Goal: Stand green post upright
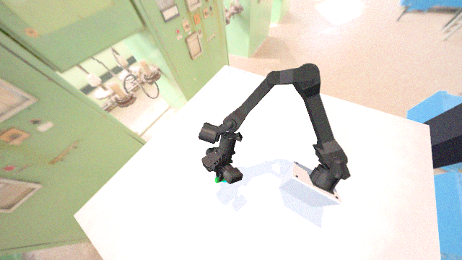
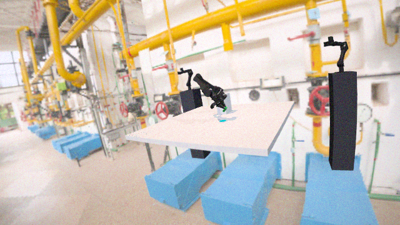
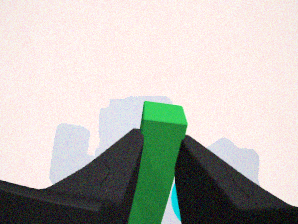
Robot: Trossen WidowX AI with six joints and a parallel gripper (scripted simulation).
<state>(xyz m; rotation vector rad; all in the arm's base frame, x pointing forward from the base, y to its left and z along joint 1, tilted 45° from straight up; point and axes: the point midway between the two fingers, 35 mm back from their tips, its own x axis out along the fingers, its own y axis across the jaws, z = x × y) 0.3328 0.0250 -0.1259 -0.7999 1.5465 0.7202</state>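
The cyan circle lies 1 cm ahead of my gripper tip, 4 cm to the right of it and 11 cm below it. The rest, counted from my gripper tip: green post (1 cm behind, 1 cm to the right, 1 cm below).
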